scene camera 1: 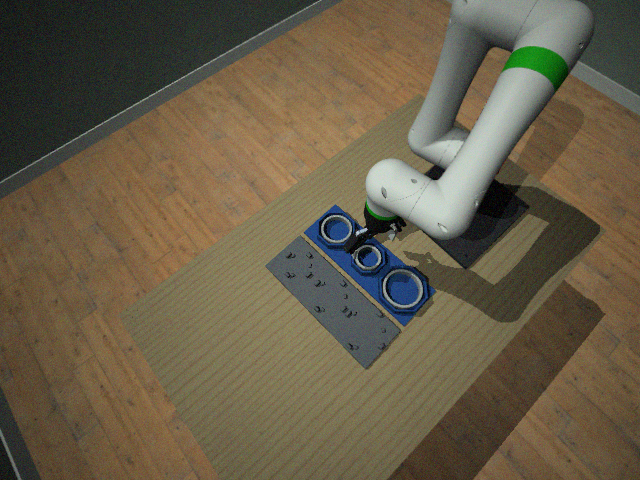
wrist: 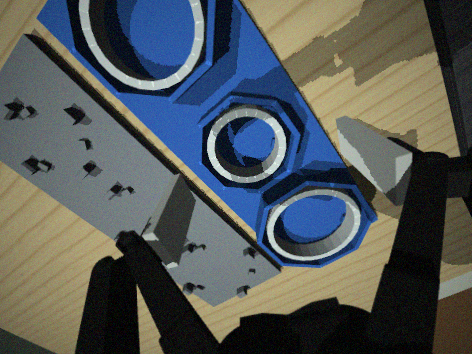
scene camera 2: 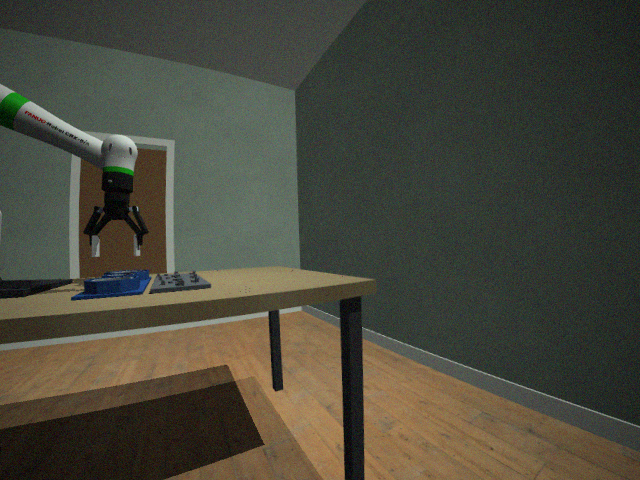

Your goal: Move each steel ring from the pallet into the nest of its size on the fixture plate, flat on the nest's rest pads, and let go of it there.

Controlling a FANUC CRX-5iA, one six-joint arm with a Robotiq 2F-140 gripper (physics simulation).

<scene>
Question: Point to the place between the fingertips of the gripper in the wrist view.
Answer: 259, 163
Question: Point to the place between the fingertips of the gripper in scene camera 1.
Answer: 371, 246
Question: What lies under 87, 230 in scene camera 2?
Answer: The gripper.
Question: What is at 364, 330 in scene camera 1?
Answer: A grey fixture plate.
</scene>
